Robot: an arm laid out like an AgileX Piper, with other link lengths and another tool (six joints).
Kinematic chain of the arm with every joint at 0, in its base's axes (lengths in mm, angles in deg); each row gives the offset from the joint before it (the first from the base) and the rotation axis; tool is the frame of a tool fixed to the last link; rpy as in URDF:
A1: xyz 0 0 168.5 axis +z
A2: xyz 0 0 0 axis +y
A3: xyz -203.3 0 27.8 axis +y
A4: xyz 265.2 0 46.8 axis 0.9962 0 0.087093
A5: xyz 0 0 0 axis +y
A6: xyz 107 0 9.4 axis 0.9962 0 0.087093
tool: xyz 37.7 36 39.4 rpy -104.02 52.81 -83.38
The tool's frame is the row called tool.
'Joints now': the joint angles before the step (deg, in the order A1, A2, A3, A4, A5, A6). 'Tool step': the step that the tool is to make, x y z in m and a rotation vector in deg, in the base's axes. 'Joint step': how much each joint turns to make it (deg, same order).
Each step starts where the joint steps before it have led.
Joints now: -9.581, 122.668, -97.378, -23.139, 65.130, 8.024
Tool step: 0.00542, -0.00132, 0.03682, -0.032, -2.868, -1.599
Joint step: 0.000, -2.616, -3.555, 0.899, 3.617, 0.000
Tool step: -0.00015, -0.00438, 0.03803, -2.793, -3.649, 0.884
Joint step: 0.000, -4.312, -0.778, -1.973, 0.771, -0.861
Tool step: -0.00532, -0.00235, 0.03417, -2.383, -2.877, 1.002
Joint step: -0.001, -4.465, 0.000, -1.530, 0.789, -1.300
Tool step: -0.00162, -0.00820, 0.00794, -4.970, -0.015, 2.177
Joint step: 0.001, -1.048, 0.534, -4.518, -1.136, -1.531
